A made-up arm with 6 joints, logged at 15 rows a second.
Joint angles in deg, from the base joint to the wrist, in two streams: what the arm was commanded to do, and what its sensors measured. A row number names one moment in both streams.
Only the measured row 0 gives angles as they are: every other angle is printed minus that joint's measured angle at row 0.
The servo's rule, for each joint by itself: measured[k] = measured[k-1] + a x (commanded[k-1-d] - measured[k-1]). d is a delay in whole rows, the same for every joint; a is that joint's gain. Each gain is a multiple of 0.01, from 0.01 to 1. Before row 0 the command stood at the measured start. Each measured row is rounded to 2 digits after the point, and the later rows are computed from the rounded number. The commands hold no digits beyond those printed.
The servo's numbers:
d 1
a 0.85 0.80 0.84 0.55 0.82 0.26
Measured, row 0:
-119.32 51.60 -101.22 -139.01 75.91 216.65
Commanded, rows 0 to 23:
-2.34 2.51 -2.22 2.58 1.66 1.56
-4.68 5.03 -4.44 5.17 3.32 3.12
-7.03 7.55 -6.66 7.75 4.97 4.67
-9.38 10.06 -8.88 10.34 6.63 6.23
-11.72 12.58 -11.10 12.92 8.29 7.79
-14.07 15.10 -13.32 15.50 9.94 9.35
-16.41 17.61 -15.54 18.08 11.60 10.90
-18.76 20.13 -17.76 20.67 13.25 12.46
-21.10 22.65 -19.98 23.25 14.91 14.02
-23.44 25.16 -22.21 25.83 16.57 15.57
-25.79 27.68 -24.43 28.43 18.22 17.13
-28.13 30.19 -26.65 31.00 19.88 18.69
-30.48 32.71 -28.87 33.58 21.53 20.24
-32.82 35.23 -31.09 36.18 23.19 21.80
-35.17 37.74 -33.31 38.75 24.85 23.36
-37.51 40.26 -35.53 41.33 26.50 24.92
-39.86 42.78 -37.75 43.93 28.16 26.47
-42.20 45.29 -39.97 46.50 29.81 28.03
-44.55 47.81 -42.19 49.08 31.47 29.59
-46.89 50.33 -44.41 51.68 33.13 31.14
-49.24 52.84 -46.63 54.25 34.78 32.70
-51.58 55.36 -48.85 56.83 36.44 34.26
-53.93 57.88 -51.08 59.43 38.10 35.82
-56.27 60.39 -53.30 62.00 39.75 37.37
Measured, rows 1 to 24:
0.00 0.00 0.00 0.00 0.00 0.00
-1.99 2.01 -1.86 1.42 1.36 0.41
-4.28 4.43 -4.03 3.48 2.97 1.11
-6.62 6.93 -6.24 5.83 4.61 2.04
-8.97 9.43 -8.46 8.31 6.27 3.13
-11.31 11.95 -10.68 10.85 7.93 4.34
-13.66 14.47 -12.90 13.41 9.58 5.64
-16.00 16.98 -15.12 15.98 11.24 7.01
-18.35 19.50 -17.34 18.56 12.89 8.43
-20.69 22.02 -19.56 21.14 14.55 9.88
-23.03 24.53 -21.79 23.72 16.21 11.36
-25.38 27.05 -24.01 26.31 17.86 12.86
-27.72 29.56 -26.23 28.89 19.52 14.38
-30.07 32.08 -28.45 31.47 21.17 15.90
-32.41 34.60 -30.67 34.06 22.83 17.43
-34.76 37.11 -32.89 36.64 24.49 18.97
-37.10 39.63 -35.11 39.22 26.14 20.52
-39.45 42.15 -37.33 41.81 27.80 22.07
-41.79 44.66 -39.55 44.39 29.45 23.62
-44.14 47.18 -41.77 46.97 31.11 25.17
-46.48 49.70 -43.99 49.56 32.77 26.72
-48.83 52.21 -46.21 52.14 34.42 28.27
-51.17 54.73 -48.43 54.72 36.08 29.83
-53.52 57.25 -50.66 57.31 37.74 31.39

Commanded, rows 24 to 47:
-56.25 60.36 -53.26 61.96 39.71 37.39
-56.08 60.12 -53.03 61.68 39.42 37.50
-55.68 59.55 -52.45 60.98 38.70 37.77
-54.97 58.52 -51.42 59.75 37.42 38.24
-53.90 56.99 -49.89 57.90 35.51 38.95
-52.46 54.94 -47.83 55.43 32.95 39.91
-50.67 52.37 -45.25 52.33 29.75 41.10
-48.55 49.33 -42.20 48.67 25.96 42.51
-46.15 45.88 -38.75 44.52 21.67 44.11
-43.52 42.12 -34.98 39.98 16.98 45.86
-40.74 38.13 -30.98 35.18 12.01 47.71
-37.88 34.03 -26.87 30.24 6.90 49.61
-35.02 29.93 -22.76 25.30 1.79 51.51
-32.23 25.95 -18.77 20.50 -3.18 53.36
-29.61 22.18 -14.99 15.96 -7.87 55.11
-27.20 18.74 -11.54 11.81 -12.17 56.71
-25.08 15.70 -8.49 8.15 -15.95 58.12
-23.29 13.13 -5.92 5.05 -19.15 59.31
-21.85 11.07 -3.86 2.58 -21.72 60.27
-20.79 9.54 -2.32 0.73 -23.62 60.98
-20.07 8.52 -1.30 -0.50 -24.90 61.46
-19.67 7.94 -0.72 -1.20 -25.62 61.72
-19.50 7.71 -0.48 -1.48 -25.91 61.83
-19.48 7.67 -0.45 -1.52 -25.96 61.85
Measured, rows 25 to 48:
-55.86 59.76 -52.88 59.89 39.39 32.94
-56.19 60.24 -53.20 61.03 39.65 34.10
-56.10 60.14 -53.06 61.39 39.46 34.98
-55.74 59.67 -52.55 61.16 38.84 35.71
-55.09 58.75 -51.60 60.38 37.68 36.37
-54.08 57.34 -50.16 59.02 35.90 37.04
-52.70 55.42 -48.20 57.05 33.48 37.79
-50.97 52.98 -45.72 54.45 30.42 38.65
-48.91 50.06 -42.76 51.27 26.76 39.65
-46.56 46.72 -39.39 47.56 22.59 40.81
-43.98 43.04 -35.69 43.39 17.99 42.12
-41.23 39.11 -31.73 38.87 13.09 43.57
-38.38 35.05 -27.65 34.12 8.01 45.14
-35.52 30.95 -23.54 29.27 2.91 46.80
-32.72 26.95 -19.53 24.45 -2.08 48.51
-30.08 23.13 -15.72 19.78 -6.83 50.23
-27.63 19.62 -12.21 15.40 -11.21 51.91
-25.46 16.48 -9.09 11.41 -15.10 53.52
-23.62 13.80 -6.43 7.91 -18.42 55.03
-22.12 11.62 -4.27 4.98 -21.13 56.39
-20.99 9.96 -2.63 2.64 -23.17 57.58
-20.21 8.81 -1.51 0.91 -24.59 58.59
-19.75 8.11 -0.85 -0.25 -25.43 59.40
-19.54 7.79 -0.54 -0.93 -25.82 60.03

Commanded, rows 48 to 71:
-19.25 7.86 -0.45 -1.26 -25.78 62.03
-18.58 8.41 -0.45 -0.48 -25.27 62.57
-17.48 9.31 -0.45 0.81 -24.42 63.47
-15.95 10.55 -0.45 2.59 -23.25 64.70
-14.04 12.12 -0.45 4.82 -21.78 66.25
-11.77 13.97 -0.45 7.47 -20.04 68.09
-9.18 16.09 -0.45 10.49 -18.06 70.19
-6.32 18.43 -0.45 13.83 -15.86 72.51
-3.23 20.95 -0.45 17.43 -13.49 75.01
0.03 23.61 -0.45 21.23 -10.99 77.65
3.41 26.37 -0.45 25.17 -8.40 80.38
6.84 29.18 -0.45 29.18 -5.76 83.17
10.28 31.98 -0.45 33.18 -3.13 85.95
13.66 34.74 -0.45 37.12 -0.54 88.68
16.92 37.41 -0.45 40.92 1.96 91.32
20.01 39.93 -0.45 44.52 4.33 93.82
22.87 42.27 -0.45 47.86 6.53 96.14
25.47 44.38 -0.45 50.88 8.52 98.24
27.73 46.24 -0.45 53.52 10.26 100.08
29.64 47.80 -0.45 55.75 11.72 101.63
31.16 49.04 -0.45 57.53 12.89 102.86
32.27 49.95 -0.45 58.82 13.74 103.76
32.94 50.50 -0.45 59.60 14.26 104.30
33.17 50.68 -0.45 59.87 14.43 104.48
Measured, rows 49 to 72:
-19.49 7.69 -0.46 -1.25 -25.93 60.50
-19.29 7.83 -0.45 -1.26 -25.81 60.90
-18.69 8.29 -0.45 -0.83 -25.37 61.33
-17.66 9.11 -0.45 0.07 -24.59 61.89
-16.21 10.26 -0.45 1.46 -23.49 62.62
-14.37 11.75 -0.45 3.31 -22.09 63.56
-12.16 13.53 -0.45 5.60 -20.41 64.74
-9.63 15.58 -0.45 8.29 -18.48 66.16
-6.82 17.86 -0.45 11.34 -16.33 67.81
-3.77 20.33 -0.45 14.69 -14.00 69.68
-0.54 22.95 -0.45 18.29 -11.53 71.75
2.82 25.69 -0.45 22.07 -8.96 73.99
6.24 28.48 -0.45 25.98 -6.34 76.38
9.67 31.28 -0.45 29.94 -3.71 78.87
13.06 34.05 -0.45 33.89 -1.11 81.42
16.34 36.74 -0.45 37.76 1.41 83.99
19.46 39.29 -0.45 41.48 3.80 86.55
22.36 41.67 -0.45 44.99 6.04 89.04
25.00 43.84 -0.45 48.23 8.07 91.43
27.32 45.76 -0.45 51.14 9.87 93.68
29.29 47.39 -0.45 53.68 11.39 95.75
30.88 48.71 -0.45 55.80 12.62 97.60
32.06 49.70 -0.45 57.46 13.54 99.20
32.81 50.34 -0.45 58.64 14.13 100.53

